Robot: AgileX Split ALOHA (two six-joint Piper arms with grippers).
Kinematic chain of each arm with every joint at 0, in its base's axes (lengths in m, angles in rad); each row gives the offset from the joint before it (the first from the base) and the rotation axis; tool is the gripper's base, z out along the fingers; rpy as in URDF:
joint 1: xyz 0 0 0.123 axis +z
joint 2: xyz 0 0 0 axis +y
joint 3: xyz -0.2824 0 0.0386 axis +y
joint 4: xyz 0.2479 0 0.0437 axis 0.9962 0 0.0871
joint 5: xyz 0 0 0 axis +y
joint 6: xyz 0.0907 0 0.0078 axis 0.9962 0 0.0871
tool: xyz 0 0 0 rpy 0 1.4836 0
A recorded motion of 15 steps. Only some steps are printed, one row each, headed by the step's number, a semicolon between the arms.
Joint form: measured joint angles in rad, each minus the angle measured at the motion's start. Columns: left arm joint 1, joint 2, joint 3, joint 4, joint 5, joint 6; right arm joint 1, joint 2, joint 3, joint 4, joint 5, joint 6.
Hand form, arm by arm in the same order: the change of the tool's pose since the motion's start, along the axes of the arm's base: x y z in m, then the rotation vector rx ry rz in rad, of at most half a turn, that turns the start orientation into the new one. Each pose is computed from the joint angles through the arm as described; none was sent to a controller.
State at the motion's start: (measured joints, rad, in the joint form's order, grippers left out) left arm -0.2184 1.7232 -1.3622 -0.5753 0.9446 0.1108; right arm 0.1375 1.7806 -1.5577 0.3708 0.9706 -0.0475
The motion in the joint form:
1: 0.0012 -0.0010 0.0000 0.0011 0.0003 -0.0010; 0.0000 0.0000 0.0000 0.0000 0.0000 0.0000
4: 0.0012 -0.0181 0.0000 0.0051 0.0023 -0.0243; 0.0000 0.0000 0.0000 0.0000 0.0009 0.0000
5: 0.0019 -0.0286 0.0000 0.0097 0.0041 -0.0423; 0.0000 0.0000 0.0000 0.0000 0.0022 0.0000
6: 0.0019 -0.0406 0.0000 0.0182 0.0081 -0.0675; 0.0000 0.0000 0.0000 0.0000 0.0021 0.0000
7: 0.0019 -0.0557 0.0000 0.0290 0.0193 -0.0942; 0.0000 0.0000 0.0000 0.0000 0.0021 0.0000
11: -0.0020 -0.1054 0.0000 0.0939 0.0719 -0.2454; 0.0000 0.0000 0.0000 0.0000 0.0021 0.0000
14: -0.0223 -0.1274 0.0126 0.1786 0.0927 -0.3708; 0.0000 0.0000 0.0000 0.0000 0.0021 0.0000
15: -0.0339 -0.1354 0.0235 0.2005 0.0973 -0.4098; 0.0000 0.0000 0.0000 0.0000 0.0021 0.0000
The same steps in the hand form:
1: 0.0000 0.0005 0.0003 0.0006 -0.0004 0.0016; 0.0000 0.0000 0.0000 0.0000 0.0000 0.0000
4: -0.0028 0.0013 0.0063 -0.0059 -0.0043 0.0184; -0.0001 0.0000 0.0000 -0.0001 0.0008 0.0003
5: -0.0045 0.0022 0.0098 -0.0089 -0.0048 0.0315; -0.0002 0.0000 -0.0001 -0.0002 0.0020 0.0008
6: -0.0067 0.0031 0.0137 -0.0106 -0.0021 0.0478; -0.0002 0.0000 -0.0001 -0.0002 0.0020 0.0008
7: -0.0101 0.0043 0.0183 -0.0108 0.0039 0.0613; -0.0002 0.0000 -0.0001 -0.0002 0.0020 0.0008
11: -0.0233 0.0089 0.0316 0.0018 0.0603 0.1439; -0.0002 0.0000 -0.0001 -0.0002 0.0020 0.0008
14: -0.0315 0.0095 0.0320 0.0487 0.1029 0.2088; -0.0002 0.0000 -0.0001 -0.0002 0.0020 0.0008
15: -0.0353 0.0081 0.0308 0.0611 0.1196 0.2260; -0.0002 0.0000 -0.0001 -0.0002 0.0020 0.0008

